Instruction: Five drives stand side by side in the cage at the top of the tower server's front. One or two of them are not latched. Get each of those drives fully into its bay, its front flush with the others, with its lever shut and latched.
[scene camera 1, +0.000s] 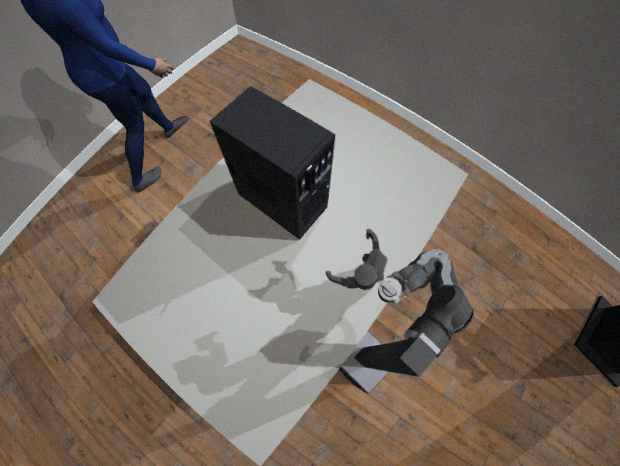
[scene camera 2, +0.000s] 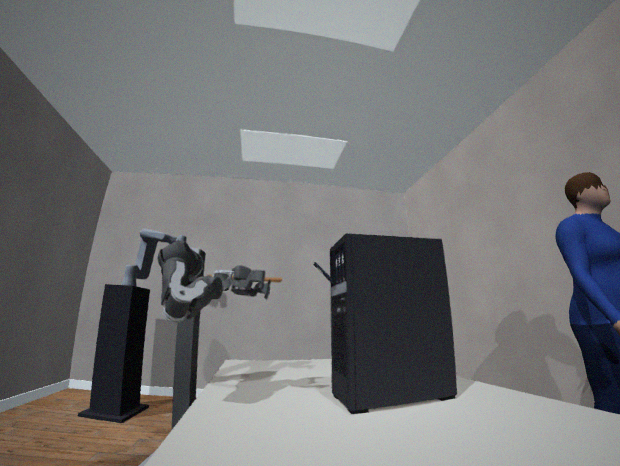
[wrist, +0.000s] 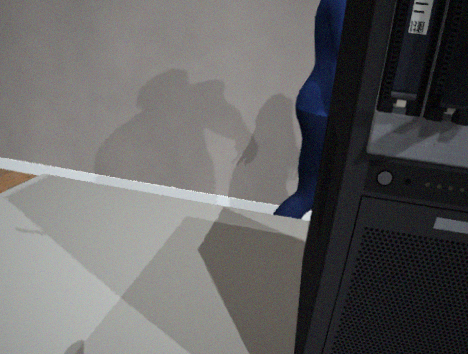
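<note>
The black tower server (scene camera 1: 273, 131) (scene camera 2: 400, 320) (wrist: 327, 250) stands upright on the pale table. Its drive cage (scene camera 1: 315, 171) is at the top of the front. In scene camera 2 one lever (scene camera 2: 322, 271) sticks out from the cage, tilted up and outward; which bay it belongs to I cannot tell. In the wrist view the lower parts of a labelled drive (wrist: 411, 65) and the drive beside it (wrist: 452, 75) show at the upper right; their upper parts are cut off. My gripper (scene camera 1: 349, 253) (scene camera 2: 273, 288) is wide open and empty, in front of the server, apart from it.
The pale table (scene camera 1: 395, 150) (scene camera 2: 400, 435) (wrist: 50, 280) carries the server. A person in blue (scene camera 1: 100, 60) (scene camera 2: 586, 265) (wrist: 311, 140) stands behind the table, on the server's far side. A black pedestal (scene camera 1: 603, 335) (scene camera 2: 117, 345) stands on the floor behind the arm.
</note>
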